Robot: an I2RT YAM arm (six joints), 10 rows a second.
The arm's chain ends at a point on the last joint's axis. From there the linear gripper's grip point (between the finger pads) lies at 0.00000 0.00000 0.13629 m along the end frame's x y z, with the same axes.
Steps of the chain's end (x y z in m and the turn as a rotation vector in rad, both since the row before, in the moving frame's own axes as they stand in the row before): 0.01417, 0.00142, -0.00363, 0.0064, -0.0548, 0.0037; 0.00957, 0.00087, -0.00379, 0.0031, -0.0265, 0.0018; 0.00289, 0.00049, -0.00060, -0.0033, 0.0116, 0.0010; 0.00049, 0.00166, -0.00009, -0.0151, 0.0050, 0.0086; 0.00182, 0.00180, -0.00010, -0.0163, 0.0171, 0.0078
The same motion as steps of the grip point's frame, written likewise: 0.00671, 0.00053, -0.00384, 0.0064, -0.0548, 0.0037; 0.00596, 0.00044, -0.00384, 0.0031, -0.0265, 0.0018; 0.00447, 0.00094, -0.00061, -0.0033, 0.0116, 0.0010; 0.00116, 0.00372, -0.00011, -0.0151, 0.0050, 0.0086; 0.00414, 0.00403, -0.00014, -0.0163, 0.0171, 0.0078
